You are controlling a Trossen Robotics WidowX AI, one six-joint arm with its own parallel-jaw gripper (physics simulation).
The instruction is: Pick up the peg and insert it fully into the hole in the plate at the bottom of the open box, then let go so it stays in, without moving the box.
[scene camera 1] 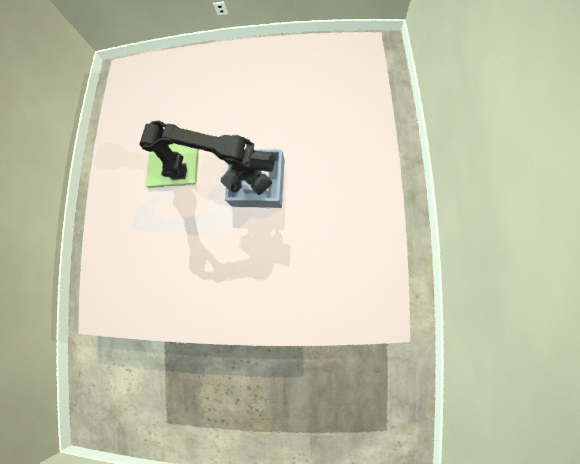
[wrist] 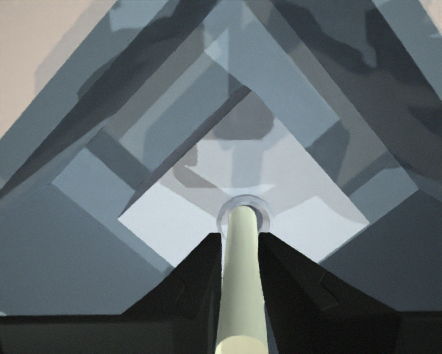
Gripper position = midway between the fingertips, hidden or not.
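Blue-grey box (scene camera 1: 274, 199), (wrist: 352, 89). My gripper (scene camera 1: 251, 177), (wrist: 239, 244).
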